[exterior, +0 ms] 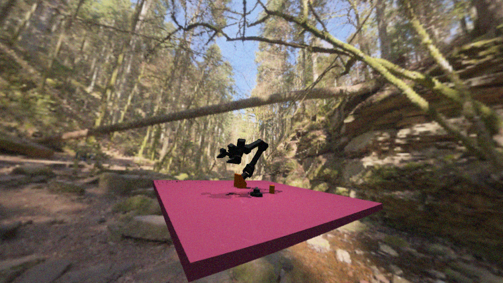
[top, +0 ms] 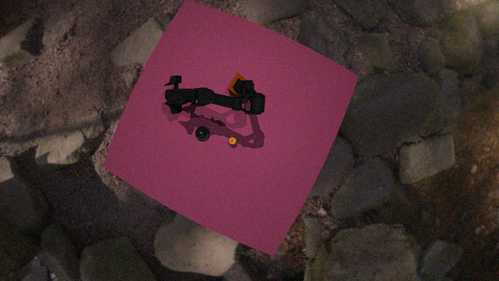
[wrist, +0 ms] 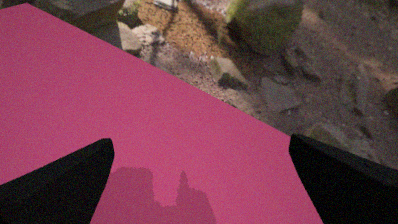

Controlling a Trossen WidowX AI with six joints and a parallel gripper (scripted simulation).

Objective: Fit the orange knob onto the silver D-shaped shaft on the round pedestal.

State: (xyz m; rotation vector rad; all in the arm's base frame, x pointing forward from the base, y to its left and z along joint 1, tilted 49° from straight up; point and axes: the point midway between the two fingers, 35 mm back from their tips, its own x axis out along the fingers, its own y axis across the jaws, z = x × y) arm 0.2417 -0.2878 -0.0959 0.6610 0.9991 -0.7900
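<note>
The orange knob lies 420 mm to the left of my gripper tip, 180 mm below it and 30 mm ahead of it. The rest, counted from my gripper tip: pedestal: 240 mm to the left, 200 mm below, 90 mm ahead.
</note>
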